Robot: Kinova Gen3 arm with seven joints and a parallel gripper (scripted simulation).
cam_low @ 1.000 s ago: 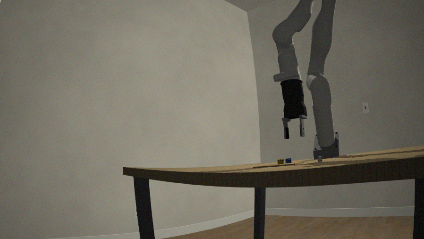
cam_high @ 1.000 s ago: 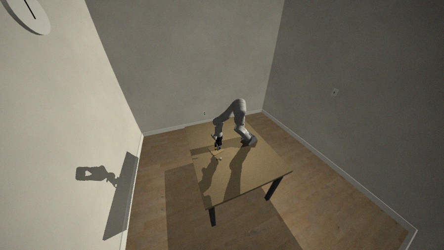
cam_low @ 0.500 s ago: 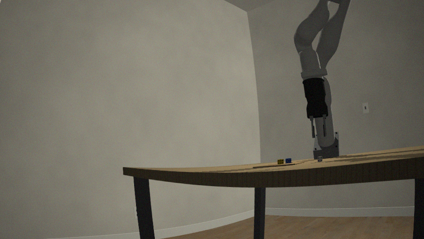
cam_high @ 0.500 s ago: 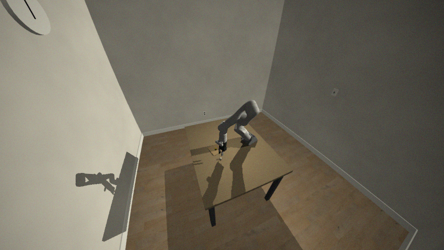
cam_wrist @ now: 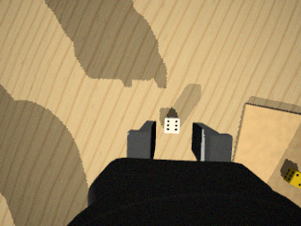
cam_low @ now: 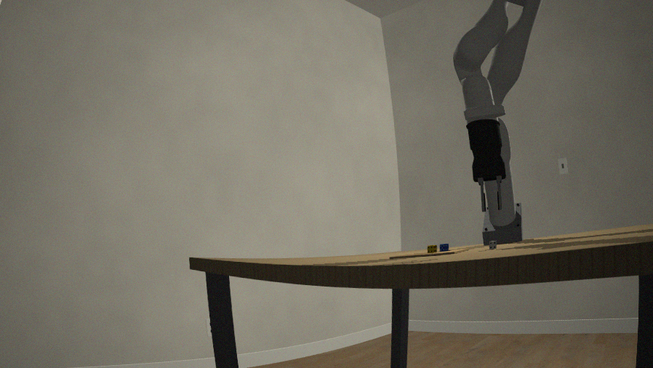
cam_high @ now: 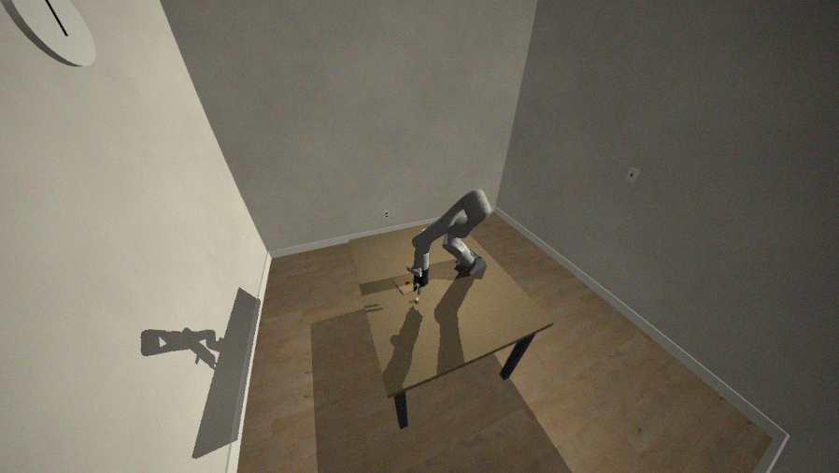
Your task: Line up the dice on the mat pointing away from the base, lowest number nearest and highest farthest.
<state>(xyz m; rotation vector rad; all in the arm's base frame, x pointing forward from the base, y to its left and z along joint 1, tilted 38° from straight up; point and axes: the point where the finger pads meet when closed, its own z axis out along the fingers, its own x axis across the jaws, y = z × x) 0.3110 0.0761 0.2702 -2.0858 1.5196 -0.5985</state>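
Now: the white die 90 mm below my hand. Round my hand: blue die (150 mm to the right, 80 mm below, 50 mm behind); then tan mat (150 mm to the right, 90 mm below); then yellow die (150 mm to the right, 80 mm below).
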